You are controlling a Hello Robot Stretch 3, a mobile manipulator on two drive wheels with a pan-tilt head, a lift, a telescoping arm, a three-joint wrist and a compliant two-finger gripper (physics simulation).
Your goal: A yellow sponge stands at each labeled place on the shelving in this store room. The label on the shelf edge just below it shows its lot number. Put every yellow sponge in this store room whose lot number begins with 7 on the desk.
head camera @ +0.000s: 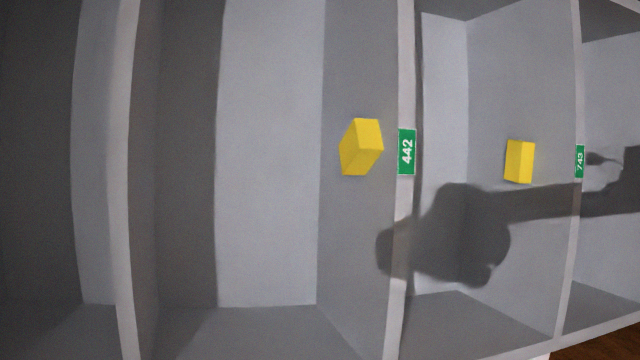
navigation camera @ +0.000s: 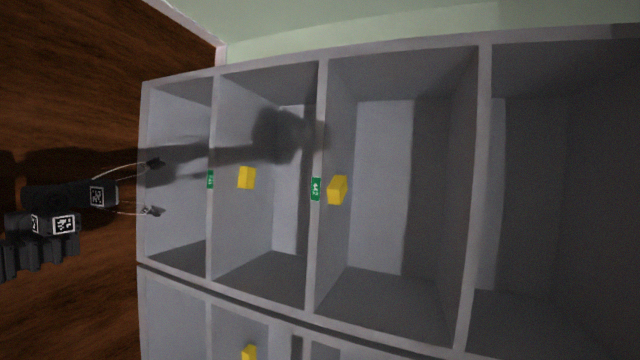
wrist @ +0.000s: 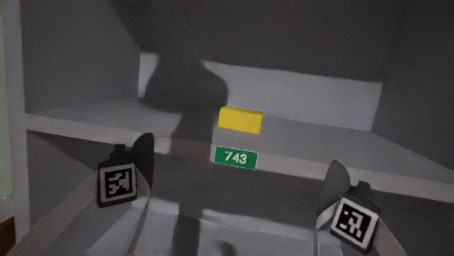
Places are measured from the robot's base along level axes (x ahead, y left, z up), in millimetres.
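Where they show: gripper, fingertip midpoint: [navigation camera: 164,186].
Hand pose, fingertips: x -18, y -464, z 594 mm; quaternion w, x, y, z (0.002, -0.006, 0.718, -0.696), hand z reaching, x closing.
Each offset is from my fingertips to the centre of the thing. "pt": to the spot under its first point. Level surfaces: height alone.
A yellow sponge {dy -425, dx +12, dz -38 mm} [head camera: 519,161] [navigation camera: 246,177] [wrist: 241,120] stands on the shelf above the label 743 {pt dy -244, dx +8, dz -75 mm} [head camera: 579,161] [navigation camera: 210,179] [wrist: 236,157]. Another yellow sponge {dy -360, dx +2, dz +419 mm} [head camera: 361,146] [navigation camera: 337,190] stands one shelf higher, at the label 442 {pt dy -244, dx +10, dz +379 mm} [head camera: 407,152] [navigation camera: 315,189]. Part of a third sponge {dy -456, dx -940, dz -38 mm} [navigation camera: 249,352] shows in the neighbouring unit; its label does not show. My gripper [navigation camera: 156,187] [wrist: 237,166] is open and empty, in front of the shelving and apart from the sponges. In the wrist view the 743 sponge appears between and above the fingertips. The desk does not show.
The grey shelving [head camera: 404,200] [navigation camera: 322,100] [wrist: 75,131] has side walls and shelf edges around the sponges. A second unit [navigation camera: 172,282] stands beside it. The arm's shadow falls across the shelves. Wooden floor {dz -594 mm} [navigation camera: 100,120] and a pale green wall [navigation camera: 280,25] also show.
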